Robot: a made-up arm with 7 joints. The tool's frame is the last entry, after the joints.
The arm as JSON. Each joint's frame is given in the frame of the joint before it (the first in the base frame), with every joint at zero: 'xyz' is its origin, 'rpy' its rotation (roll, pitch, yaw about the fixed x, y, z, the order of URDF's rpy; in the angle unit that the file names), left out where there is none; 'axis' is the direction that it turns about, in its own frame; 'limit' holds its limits. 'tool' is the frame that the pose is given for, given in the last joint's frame.
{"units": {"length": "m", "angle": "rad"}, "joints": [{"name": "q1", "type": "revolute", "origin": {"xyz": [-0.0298, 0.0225, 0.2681]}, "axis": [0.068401, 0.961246, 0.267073], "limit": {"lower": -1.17, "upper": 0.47}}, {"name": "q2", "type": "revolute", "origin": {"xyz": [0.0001, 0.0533, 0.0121]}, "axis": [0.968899, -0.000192, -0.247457], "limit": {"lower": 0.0, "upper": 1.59}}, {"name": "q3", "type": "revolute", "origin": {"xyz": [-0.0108, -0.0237, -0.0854]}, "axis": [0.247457, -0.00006, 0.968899], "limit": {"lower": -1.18, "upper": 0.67}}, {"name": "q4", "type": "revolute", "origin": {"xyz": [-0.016, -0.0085, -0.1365]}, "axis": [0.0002, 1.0, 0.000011], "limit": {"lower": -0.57, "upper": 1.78}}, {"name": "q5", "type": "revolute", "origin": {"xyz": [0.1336, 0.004, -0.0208]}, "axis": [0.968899, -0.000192, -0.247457], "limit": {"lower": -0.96, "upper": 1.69}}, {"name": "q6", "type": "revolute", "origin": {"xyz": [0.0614, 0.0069, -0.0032]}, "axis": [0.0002, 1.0, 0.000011], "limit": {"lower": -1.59, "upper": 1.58}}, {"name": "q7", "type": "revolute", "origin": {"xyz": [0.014, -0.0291, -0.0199]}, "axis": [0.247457, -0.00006, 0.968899], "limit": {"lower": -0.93, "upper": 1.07}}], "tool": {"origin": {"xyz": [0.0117, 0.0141, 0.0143], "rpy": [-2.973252, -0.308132, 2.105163]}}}
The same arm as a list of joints. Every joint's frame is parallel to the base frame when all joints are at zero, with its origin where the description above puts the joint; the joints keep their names.
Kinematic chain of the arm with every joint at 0, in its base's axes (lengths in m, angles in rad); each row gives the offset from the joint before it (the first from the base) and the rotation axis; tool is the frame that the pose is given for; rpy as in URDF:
q1: xyz -0.0298 0.0225 0.2681 axis 0.068403 0.961235 0.26711
q2: xyz 0.0001 0.0533 0.0121 axis 0.968889 -0.0002 -0.247497
q3: xyz -0.0108 -0.0237 -0.0854 axis 0.247497 -0.0001 0.968889
q4: xyz -0.016 -0.0085 -0.1365 axis 0.0002 1 0
q5: xyz 0.1336 0.004 -0.0208 axis 0.968889 -0.0002 -0.247497
q6: xyz 0.0614 0.0069 -0.0032 axis 0.0002 1 0
q7: xyz 0.014 -0.0291 -0.0199 axis 0.247497 -0.0001 0.968889
tool: xyz 0.0117 0.0141 0.0143 rpy -2.9733 -0.3081 2.1052
Joint limits (rad, base to tool): -1.17..0.47 0..1.59 -1.18..0.67 -0.57..1.78 -0.96..1.69 -1.59..1.58 -0.93..1.07

